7 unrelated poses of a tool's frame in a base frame.
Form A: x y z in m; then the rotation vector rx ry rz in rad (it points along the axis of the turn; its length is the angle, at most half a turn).
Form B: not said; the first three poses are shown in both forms.
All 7 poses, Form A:
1: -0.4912 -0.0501 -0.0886 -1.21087 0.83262 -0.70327
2: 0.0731 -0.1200 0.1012 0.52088 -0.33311 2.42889
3: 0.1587 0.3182 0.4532 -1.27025 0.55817 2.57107
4: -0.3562 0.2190 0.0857 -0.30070 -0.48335 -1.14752
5: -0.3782 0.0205 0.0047 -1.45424 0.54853 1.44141
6: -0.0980 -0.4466 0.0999 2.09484 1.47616 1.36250
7: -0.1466 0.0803 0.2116 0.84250 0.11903 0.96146
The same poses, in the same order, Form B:
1: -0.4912 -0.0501 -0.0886 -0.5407 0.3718 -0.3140 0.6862
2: 0.0731 -0.1200 0.1012 0.1974 -0.1263 0.9206 0.3123
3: 0.1587 0.3182 0.4532 -0.4322 0.1899 0.8747 0.1098
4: -0.3562 0.2190 0.0857 -0.1403 -0.2255 -0.5353 0.8018
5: -0.3782 0.0205 0.0047 -0.5984 0.2257 0.5932 0.4890
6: -0.0980 -0.4466 0.0999 0.7166 0.5050 0.4661 0.1193
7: -0.1466 0.0803 0.2116 0.3929 0.0555 0.4484 0.8009
